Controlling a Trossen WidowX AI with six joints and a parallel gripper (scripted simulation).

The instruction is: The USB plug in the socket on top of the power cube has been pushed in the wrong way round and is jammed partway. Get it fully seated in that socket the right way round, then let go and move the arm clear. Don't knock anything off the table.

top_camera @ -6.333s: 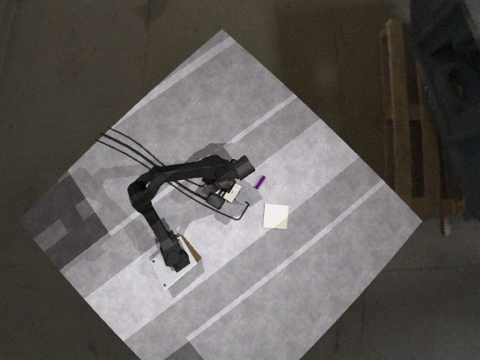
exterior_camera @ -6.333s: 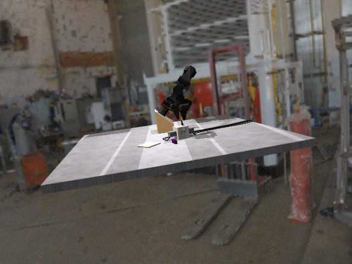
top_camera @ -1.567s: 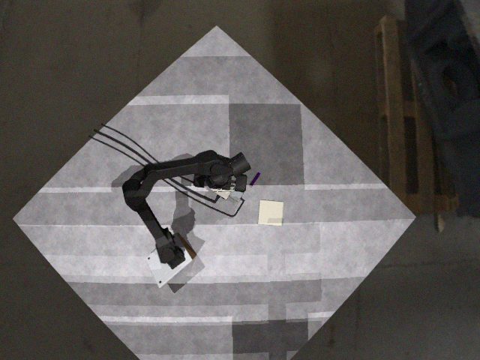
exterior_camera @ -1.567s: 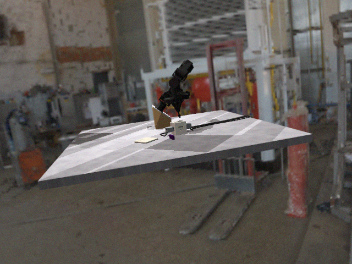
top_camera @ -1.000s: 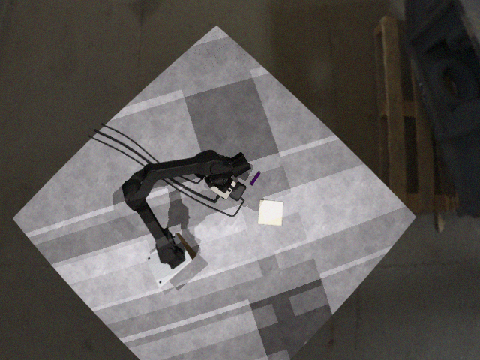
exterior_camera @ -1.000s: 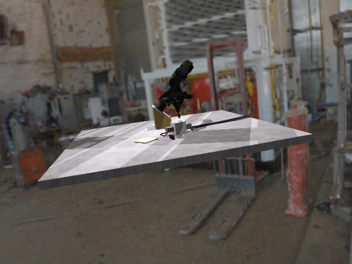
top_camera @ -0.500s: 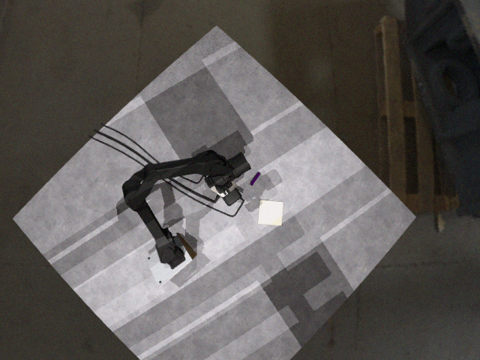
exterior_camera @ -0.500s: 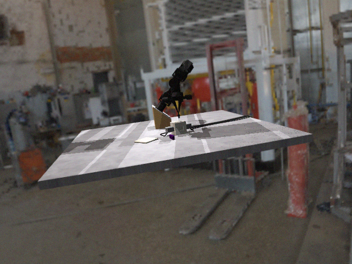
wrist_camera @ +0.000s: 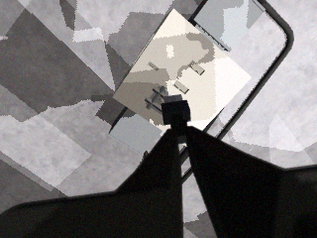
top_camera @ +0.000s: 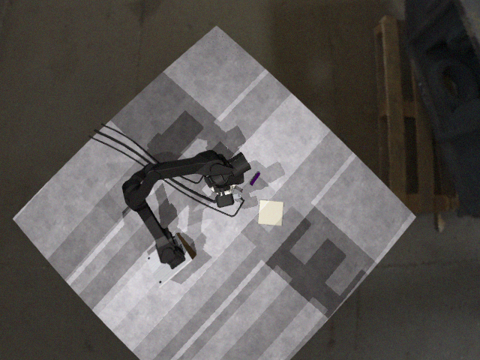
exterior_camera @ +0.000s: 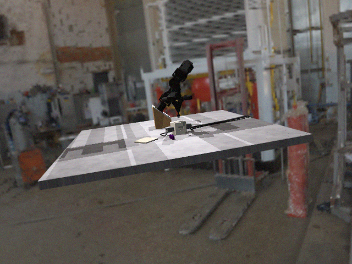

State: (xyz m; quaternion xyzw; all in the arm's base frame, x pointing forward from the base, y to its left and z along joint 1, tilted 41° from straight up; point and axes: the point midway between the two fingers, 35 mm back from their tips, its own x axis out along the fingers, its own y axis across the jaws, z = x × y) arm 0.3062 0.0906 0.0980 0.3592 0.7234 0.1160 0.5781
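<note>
Now: gripper tip 20 mm above the dark USB plug. Also, from my gripper tip: small purple block (140 mm ahead, 120 mm below, 60 mm to the right); cream flat pad (210 mm to the right, 130 mm below, 100 mm ahead).
</note>
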